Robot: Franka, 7 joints.
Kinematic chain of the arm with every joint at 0, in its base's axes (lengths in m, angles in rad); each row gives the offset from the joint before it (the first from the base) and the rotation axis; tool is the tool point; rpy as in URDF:
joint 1: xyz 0 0 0.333 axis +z
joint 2: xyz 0 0 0 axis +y
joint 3: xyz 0 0 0.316 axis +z
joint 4: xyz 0.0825 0 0 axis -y
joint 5: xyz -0.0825 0 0.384 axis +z
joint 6: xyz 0 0 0 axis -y
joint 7: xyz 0.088 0 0 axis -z
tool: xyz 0 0 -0.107 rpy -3.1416 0 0
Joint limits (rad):
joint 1: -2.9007..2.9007
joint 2: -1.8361..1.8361
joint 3: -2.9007..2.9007
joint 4: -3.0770..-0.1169
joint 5: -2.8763..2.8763
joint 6: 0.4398..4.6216
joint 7: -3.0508..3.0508
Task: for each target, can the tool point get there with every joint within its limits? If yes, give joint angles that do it. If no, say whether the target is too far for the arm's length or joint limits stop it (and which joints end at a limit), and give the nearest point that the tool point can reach.
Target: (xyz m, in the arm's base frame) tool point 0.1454 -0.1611 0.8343
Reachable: yes | joints 0.5329 -1.3161 -0.5306 -2.3315 -0.8287 3.1769 -2.1076
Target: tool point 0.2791 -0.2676 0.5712
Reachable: yes | joints -0.6866 -0.6786 0.0456 -2.5830 1.0368 2.8904 2.1307
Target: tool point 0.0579 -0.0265 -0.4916
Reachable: no: joint limits stop it (at a limit: joint 2) | nearest point 0.1055 -0.0483 -0.3338 | short by 0.166 m
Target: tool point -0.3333 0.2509 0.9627
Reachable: yes | joints -1.0839 -1.2114 -0.2130 -1.3901 0.6527 3.5978 1.8787
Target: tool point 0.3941 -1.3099 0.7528
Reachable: no: too far | nearest point 0.2363 -0.7854 0.5847 | short by 0.573 m
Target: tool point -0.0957 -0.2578 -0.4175
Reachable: no: joint limits stop it (at a limit: joint 2) | nearest point -0.0960 -0.2586 -0.3607 | short by 0.057 m
